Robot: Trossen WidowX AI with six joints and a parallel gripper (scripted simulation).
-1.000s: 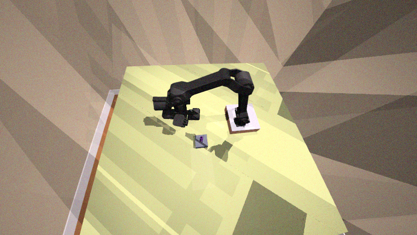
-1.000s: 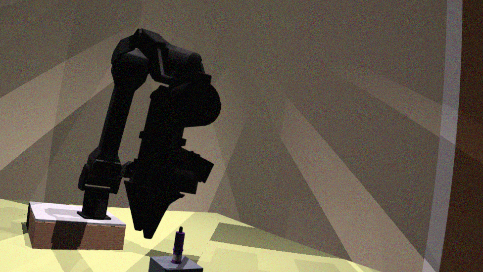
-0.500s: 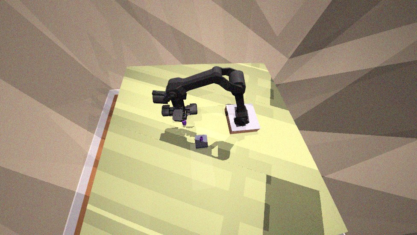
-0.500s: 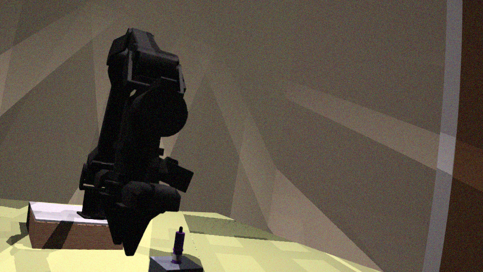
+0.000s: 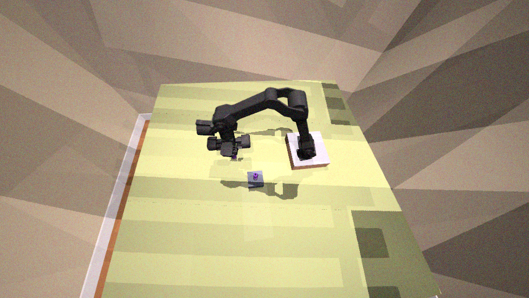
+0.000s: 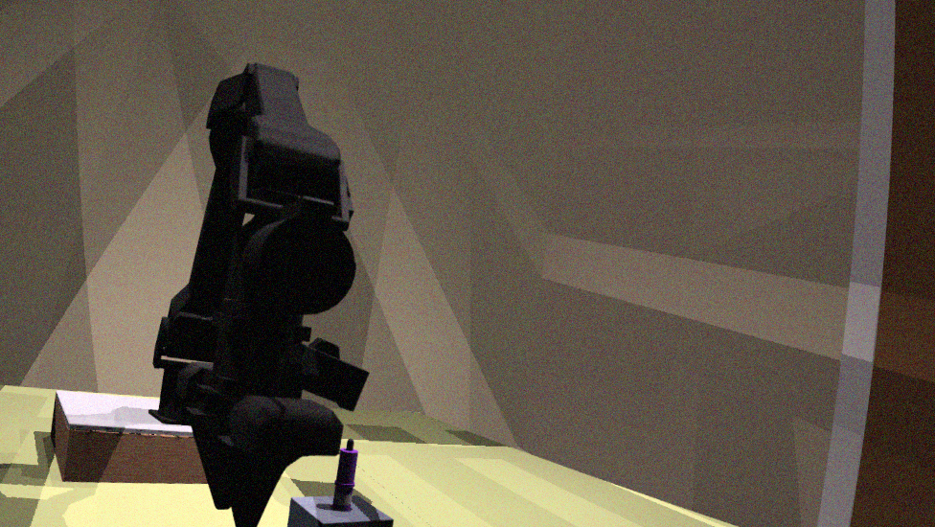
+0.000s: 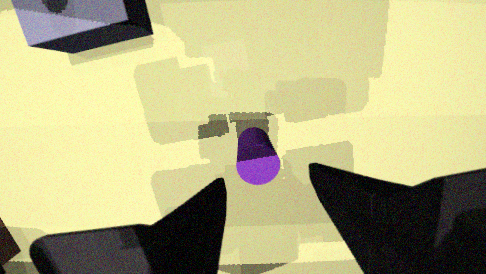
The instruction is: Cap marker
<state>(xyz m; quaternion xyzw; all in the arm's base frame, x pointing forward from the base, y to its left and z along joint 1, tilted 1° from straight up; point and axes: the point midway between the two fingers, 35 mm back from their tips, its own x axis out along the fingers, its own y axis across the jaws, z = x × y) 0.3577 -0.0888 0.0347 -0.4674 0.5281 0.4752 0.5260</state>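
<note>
Right now my gripper tip is 40 mm above the purple marker cap.
</note>
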